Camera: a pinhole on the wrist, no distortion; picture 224 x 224 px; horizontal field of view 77.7 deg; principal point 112.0 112.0 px. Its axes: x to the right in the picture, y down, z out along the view. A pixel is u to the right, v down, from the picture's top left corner.
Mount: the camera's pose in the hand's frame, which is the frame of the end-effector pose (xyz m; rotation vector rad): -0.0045 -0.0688 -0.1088 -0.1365 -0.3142 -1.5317
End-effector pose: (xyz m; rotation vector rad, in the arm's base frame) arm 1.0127 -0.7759 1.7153 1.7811 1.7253 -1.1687
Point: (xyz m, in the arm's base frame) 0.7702 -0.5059 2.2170
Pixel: behind the camera
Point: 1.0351 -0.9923 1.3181
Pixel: 91.4 176.3
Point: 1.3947 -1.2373 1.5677
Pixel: 18.7 79.9
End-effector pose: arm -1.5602 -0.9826 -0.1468 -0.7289 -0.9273 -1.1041
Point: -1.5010 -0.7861 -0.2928
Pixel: 45.2 24.6
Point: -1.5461 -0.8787 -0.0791
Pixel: 88.0 142.6
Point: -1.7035 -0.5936 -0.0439
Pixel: 140.3 104.4
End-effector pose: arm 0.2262 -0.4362 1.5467 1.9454 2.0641 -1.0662
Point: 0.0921 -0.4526 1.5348
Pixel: 199.4 145.9
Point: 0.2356 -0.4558 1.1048
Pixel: 77.1 193.4
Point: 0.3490 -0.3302 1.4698
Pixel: outside the picture
